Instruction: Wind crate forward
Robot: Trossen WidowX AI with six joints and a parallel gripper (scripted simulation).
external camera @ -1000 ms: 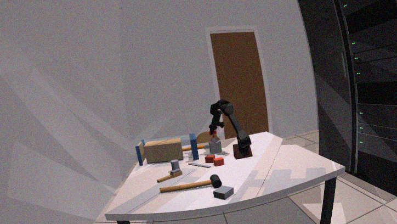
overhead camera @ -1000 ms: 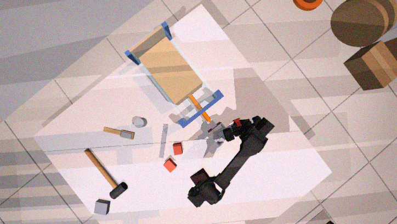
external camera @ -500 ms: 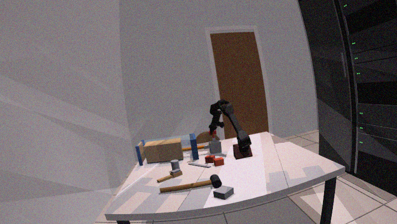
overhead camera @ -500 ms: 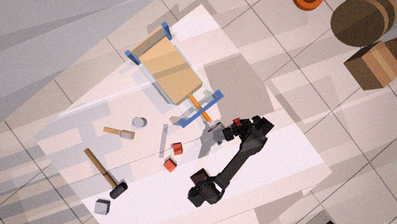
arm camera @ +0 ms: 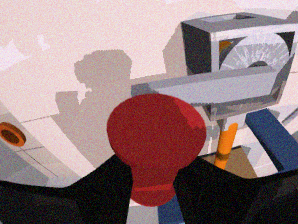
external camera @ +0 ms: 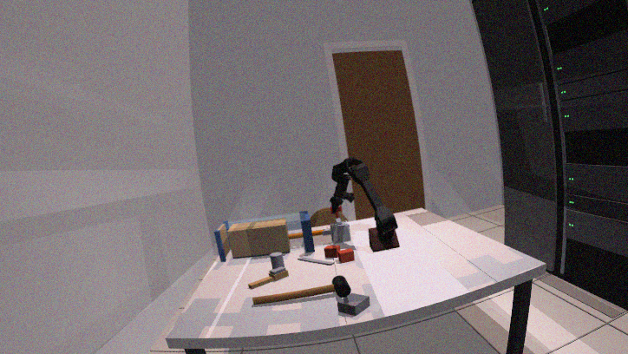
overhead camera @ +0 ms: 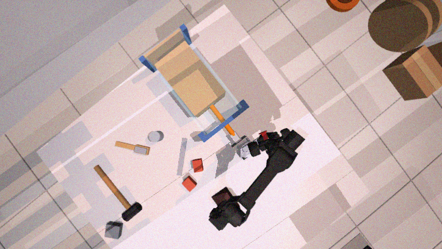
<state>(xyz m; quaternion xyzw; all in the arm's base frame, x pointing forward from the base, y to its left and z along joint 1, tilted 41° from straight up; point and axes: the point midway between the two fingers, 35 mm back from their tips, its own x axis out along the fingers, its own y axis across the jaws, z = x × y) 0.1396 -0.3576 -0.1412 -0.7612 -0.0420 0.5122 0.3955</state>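
The red knob lies 10 mm to the left of my gripper tip and 10 mm behind it. Also, from my gripper tip: grey winch (100 mm to the left, 100 mm below, 20 mm behind); blue steel frame (160 mm ahead, 90 mm to the left, 20 mm below); grey crank bar (40 mm to the left, 30 mm below, 10 mm behind).
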